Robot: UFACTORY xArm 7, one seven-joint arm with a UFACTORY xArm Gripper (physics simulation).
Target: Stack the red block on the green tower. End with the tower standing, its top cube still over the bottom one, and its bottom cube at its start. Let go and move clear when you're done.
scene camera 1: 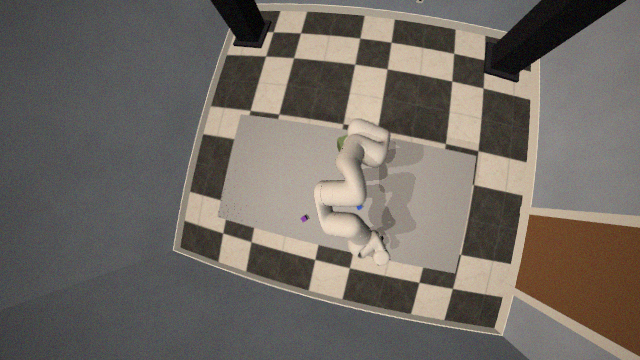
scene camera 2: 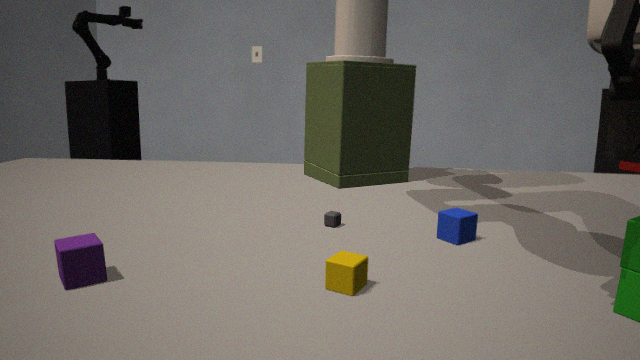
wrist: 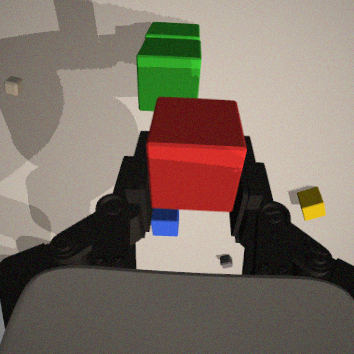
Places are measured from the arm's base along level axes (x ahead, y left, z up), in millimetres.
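Pixels of known places: gripper, fingertip midpoint: (wrist: pixel 193 155); arm's base, origin of the base link: (scene camera 2: pixel 359 63).
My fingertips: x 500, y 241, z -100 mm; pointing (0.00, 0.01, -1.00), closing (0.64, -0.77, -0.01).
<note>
Ahead of a thing's pixels: the offset from my fingertips to its top centre.
The red block {dx +8, dy +6, dz +29 mm} (scene camera 2: pixel 630 166) (wrist: pixel 195 177) is held between the black fingers of my gripper (wrist: pixel 193 155), which is shut on it. In scene camera 2 the block is cut by the right edge, high above the table and above the level of the green tower (scene camera 2: pixel 631 295) (wrist: pixel 168 82). The tower stands as two stacked green cubes, partly out of frame there. In the wrist view the tower lies beyond the red block, slightly left, with a gap in the image between them. In scene camera 1 the arm hides the tower, the red block and the fingers.
A blue cube {dx -163, dy -101, dz -87 mm} (scene camera 1: pixel 359 207) (scene camera 2: pixel 457 226) (wrist: pixel 165 222), a yellow cube {dx -21, dy -211, dz -93 mm} (scene camera 2: pixel 346 273) (wrist: pixel 312 204), a purple cube {dx +17, dy -438, dz -84 mm} (scene camera 1: pixel 304 218) (scene camera 2: pixel 81 261) and a small dark cube {dx -190, dy -246, dz -102 mm} (scene camera 2: pixel 332 219) (wrist: pixel 226 260) rest on the table. A small tan cube {dx -121, dy +122, dz -105 mm} (wrist: pixel 13 86) is left of the tower in the wrist view.
</note>
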